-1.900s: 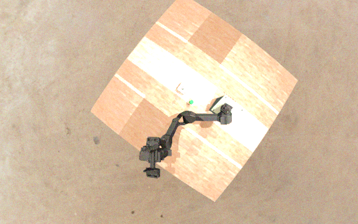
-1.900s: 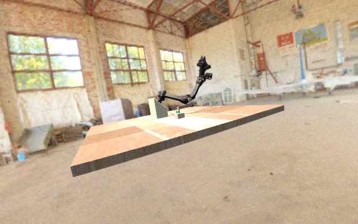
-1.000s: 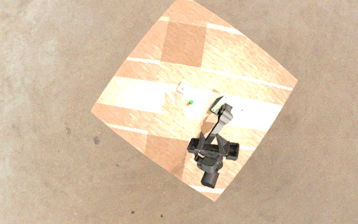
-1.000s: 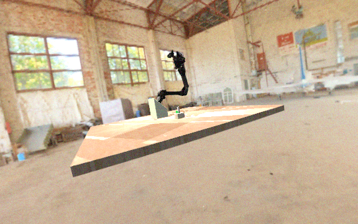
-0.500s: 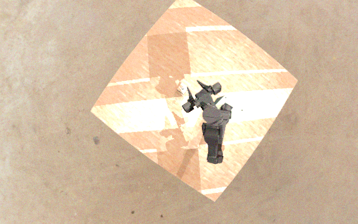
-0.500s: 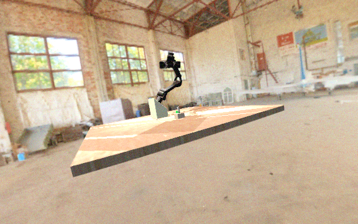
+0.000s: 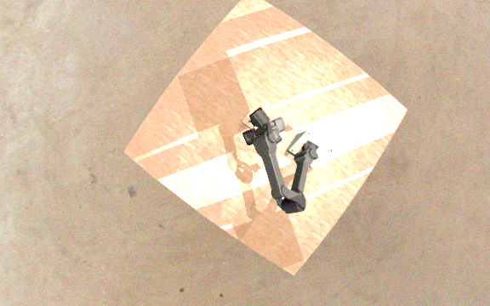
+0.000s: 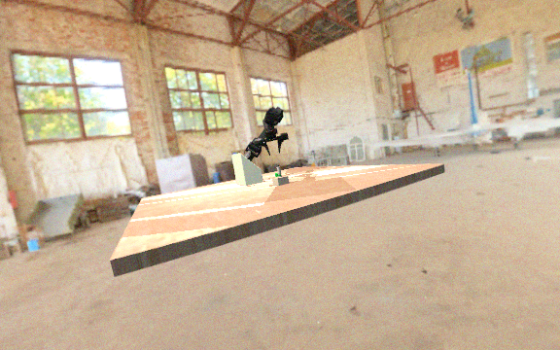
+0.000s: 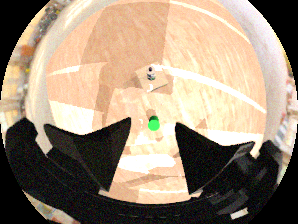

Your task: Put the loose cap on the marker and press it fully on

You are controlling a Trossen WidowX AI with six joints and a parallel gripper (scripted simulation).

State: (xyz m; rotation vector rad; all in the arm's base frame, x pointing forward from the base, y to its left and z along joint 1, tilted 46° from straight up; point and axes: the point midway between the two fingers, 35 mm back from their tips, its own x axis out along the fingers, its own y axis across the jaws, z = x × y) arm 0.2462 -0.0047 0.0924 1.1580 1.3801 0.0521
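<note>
My gripper tip is now 40 mm past the green marker cap, 20 mm to the right of it and 130 mm above it. Also, from my gripper tip: holder block 70 mm ahead, 30 mm to the right, 140 mm below.
</note>
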